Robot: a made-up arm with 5 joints.
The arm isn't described. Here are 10 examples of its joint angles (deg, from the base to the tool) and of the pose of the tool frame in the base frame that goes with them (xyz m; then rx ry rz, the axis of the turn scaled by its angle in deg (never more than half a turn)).
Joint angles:
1: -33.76 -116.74 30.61 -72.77 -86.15
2: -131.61 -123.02 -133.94 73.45 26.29
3: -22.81 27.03 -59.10 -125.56 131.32
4: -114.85 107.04 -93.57 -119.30 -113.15
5: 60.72 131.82 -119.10 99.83 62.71
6: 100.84 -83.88 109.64 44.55 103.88
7: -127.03 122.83 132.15 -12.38 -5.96
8: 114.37 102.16 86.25 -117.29 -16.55
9: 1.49 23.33 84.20 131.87 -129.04
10: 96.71 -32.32 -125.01 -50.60 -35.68
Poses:
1: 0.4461 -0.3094 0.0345 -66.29 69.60 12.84
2: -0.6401 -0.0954 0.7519 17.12 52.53 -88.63
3: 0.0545 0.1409 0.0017 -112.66 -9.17 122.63
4: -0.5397 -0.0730 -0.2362 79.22 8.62 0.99
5: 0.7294 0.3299 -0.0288 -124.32 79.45 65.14
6: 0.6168 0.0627 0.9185 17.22 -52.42 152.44
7: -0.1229 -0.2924 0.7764 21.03 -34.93 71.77
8: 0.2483 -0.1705 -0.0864 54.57 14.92 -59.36
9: -0.0115 0.0650 -0.4692 48.08 79.69 19.66
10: 0.8684 -0.2335 0.3548 -104.44 118.14 -27.75
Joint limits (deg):
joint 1: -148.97..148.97
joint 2: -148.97..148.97
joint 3: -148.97..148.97
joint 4: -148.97..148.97
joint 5: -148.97..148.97
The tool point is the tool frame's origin. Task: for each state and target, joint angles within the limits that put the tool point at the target. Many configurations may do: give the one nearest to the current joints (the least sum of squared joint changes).
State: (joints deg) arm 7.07 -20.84 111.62 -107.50 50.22
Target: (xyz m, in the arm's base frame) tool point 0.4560 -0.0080 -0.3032
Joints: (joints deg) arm 7.78 -26.33 114.47 -147.46 83.70
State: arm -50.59 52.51 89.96 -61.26 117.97
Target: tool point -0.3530 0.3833 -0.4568
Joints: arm -22.90 18.20 79.61 -52.43 148.97
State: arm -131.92 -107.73 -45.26 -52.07 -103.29
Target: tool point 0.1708 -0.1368 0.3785
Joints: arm -119.61 -108.66 -49.36 -52.53 -100.09
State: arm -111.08 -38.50 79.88 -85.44 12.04
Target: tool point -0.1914 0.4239 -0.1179
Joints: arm -97.74 -22.63 90.37 -80.73 -15.89
